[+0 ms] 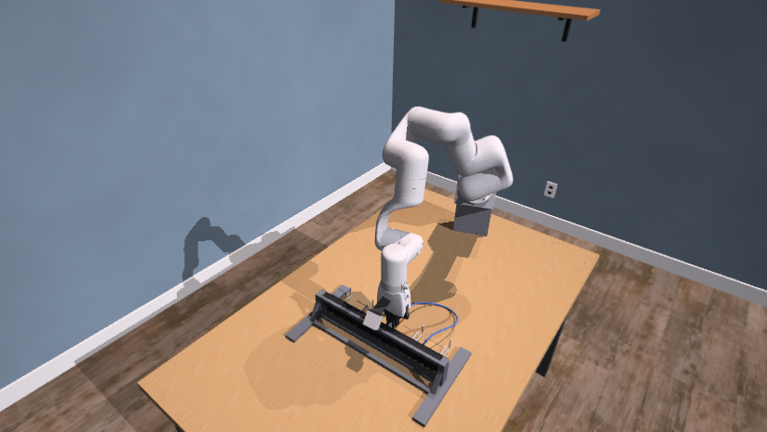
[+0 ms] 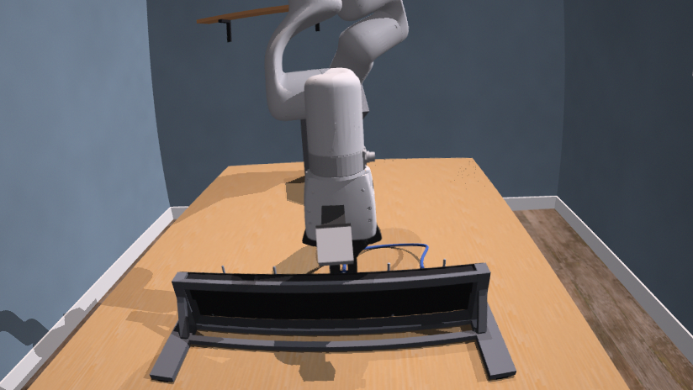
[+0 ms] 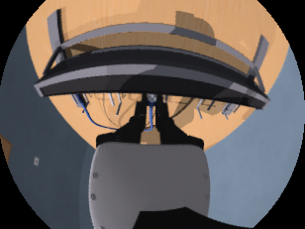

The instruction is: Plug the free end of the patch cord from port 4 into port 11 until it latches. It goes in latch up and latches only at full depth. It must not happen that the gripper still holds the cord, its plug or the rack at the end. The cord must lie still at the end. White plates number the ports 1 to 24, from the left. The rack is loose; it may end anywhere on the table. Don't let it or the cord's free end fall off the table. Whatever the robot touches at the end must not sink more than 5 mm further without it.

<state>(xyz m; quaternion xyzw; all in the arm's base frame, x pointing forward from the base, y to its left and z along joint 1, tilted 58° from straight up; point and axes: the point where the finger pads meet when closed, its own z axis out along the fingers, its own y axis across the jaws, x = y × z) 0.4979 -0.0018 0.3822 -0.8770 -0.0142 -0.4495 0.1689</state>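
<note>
Now: hand 20 mm short of the plug and 10 mm above it.
</note>
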